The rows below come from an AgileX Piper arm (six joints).
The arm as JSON. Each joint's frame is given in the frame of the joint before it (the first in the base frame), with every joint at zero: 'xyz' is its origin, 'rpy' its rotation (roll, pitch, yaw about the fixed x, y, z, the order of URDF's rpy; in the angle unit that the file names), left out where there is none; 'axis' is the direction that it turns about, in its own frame. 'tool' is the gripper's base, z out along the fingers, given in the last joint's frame.
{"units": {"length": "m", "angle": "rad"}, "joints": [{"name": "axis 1", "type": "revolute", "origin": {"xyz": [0.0, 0.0, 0.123]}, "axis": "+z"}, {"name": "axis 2", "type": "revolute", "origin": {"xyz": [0.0, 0.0, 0.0]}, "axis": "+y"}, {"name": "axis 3", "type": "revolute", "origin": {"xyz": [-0.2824, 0.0, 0.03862]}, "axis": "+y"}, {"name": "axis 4", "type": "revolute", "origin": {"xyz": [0.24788, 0.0, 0.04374]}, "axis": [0.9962, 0.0, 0.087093]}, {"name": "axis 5", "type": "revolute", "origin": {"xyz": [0.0, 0.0, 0.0]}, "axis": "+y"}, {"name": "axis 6", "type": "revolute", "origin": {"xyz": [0.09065, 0.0, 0.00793]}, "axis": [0.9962, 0.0, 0.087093]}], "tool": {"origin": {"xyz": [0.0, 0.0, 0.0], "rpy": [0.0, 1.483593, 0.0]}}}
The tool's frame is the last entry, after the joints.
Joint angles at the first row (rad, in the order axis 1, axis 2, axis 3, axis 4, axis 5, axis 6):
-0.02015, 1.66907, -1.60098, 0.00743, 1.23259, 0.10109
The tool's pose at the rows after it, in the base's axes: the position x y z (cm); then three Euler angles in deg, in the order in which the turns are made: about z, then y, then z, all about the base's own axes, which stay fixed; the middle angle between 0 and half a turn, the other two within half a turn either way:
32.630 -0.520 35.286 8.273 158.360 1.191
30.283 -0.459 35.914 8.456 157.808 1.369
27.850 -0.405 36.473 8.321 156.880 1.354
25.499 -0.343 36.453 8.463 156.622 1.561
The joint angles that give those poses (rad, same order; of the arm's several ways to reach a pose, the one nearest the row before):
-0.02014, 1.58714, -1.54280, 0.01598, 1.23630, 0.10110
-0.02015, 1.50300, -1.47197, 0.01759, 1.24002, 0.10109
-0.02016, 1.41518, -1.40190, 0.01816, 1.24159, 0.09908
-0.02016, 1.33183, -1.32295, 0.01987, 1.24157, 0.09776

